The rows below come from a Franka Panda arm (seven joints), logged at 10 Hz.
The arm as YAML. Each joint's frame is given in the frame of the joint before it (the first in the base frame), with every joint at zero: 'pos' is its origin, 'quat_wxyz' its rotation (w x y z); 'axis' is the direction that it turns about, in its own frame. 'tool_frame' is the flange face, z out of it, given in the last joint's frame.
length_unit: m
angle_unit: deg
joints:
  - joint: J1
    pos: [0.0, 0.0, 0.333]
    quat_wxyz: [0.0, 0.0, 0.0, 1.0]
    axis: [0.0, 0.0, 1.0]
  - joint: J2
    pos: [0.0, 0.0, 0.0]
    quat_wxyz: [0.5, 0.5, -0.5, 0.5]
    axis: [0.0, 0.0, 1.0]
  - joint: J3
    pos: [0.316, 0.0, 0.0]
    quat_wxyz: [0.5, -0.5, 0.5, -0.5]
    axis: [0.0, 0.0, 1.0]
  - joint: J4
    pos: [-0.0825, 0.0, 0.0]
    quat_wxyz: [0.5, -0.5, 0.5, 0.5]
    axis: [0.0, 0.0, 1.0]
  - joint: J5
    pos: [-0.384, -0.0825, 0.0]
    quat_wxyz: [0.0, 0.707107, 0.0, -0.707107]
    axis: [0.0, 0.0, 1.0]
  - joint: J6
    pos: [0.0, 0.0, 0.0]
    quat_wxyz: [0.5, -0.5, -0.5, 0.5]
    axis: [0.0, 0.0, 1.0]
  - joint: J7
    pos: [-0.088, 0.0, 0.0]
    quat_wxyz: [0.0, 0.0, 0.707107, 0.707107]
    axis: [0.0, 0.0, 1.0]
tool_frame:
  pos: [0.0, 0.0, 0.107]
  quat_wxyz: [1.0, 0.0, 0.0, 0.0]
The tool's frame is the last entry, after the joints.
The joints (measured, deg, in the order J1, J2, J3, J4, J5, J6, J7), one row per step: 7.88 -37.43 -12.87 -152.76 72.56 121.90 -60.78; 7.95 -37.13 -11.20 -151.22 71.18 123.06 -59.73; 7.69 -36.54 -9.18 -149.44 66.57 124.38 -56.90; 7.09 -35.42 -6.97 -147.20 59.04 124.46 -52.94; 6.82 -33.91 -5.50 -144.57 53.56 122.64 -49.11; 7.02 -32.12 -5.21 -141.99 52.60 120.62 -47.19; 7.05 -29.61 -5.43 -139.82 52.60 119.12 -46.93; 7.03 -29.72 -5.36 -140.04 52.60 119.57 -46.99; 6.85 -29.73 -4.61 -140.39 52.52 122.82 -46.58; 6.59 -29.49 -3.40 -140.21 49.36 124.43 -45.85; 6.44 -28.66 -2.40 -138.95 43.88 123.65 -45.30; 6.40 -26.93 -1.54 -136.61 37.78 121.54 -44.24
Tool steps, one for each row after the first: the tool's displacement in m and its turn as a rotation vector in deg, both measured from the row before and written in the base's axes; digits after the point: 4 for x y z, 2 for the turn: 0.0050 0.0072 0.0111 -2.40 -0.74 0.38; 0.0053 0.0071 0.0097 -4.90 0.45 0.69; 0.0061 0.0085 0.0083 -6.92 1.44 1.83; 0.0066 0.0098 0.0083 -4.27 2.27 1.99; 0.0083 0.0066 0.0076 -0.10 1.68 1.02; 0.0112 0.0015 -0.0004 0.34 1.40 0.73; -0.0003 -0.0004 -0.0007 -0.16 -0.20 -0.26; 0.0029 -0.0012 0.0000 -1.17 -1.32 -2.25; 0.0018 0.0035 -0.0001 -3.73 -0.71 0.22; 0.0029 0.0058 0.0013 -5.29 0.00 2.77; 0.0063 0.0069 0.0018 -5.51 1.07 3.27
